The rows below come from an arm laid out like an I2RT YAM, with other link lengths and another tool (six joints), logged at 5 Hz.
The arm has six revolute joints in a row. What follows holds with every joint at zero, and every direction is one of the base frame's. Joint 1 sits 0.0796 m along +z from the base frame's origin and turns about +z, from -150 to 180 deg. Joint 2 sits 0.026 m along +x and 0.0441 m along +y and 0.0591 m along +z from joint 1 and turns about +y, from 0 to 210 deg. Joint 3 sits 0.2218 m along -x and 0.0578 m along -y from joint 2 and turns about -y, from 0 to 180 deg. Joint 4 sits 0.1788 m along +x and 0.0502 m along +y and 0.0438 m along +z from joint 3 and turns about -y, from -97 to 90 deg. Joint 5 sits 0.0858 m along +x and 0.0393 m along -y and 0.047 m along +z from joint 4 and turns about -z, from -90 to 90 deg. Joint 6 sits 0.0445 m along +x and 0.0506 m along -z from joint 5 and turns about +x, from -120 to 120 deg. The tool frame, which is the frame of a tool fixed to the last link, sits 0.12 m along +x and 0.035 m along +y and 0.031 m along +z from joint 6; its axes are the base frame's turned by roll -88.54, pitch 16.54 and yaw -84.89 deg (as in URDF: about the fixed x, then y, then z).
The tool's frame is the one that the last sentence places.
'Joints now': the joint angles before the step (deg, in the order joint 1, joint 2, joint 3, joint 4, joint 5, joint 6). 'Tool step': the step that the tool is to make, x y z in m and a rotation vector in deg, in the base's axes. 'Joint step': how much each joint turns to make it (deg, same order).
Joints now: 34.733, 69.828, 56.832, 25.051, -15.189, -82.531
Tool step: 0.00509, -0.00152, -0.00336, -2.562, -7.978, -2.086
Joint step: 0.268, 0.606, -3.733, 7.562, 0.713, -7.271
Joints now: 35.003, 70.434, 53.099, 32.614, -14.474, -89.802
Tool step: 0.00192, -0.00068, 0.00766, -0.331, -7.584, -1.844
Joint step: 0.633, 0.830, -2.613, 8.152, 0.950, -5.342
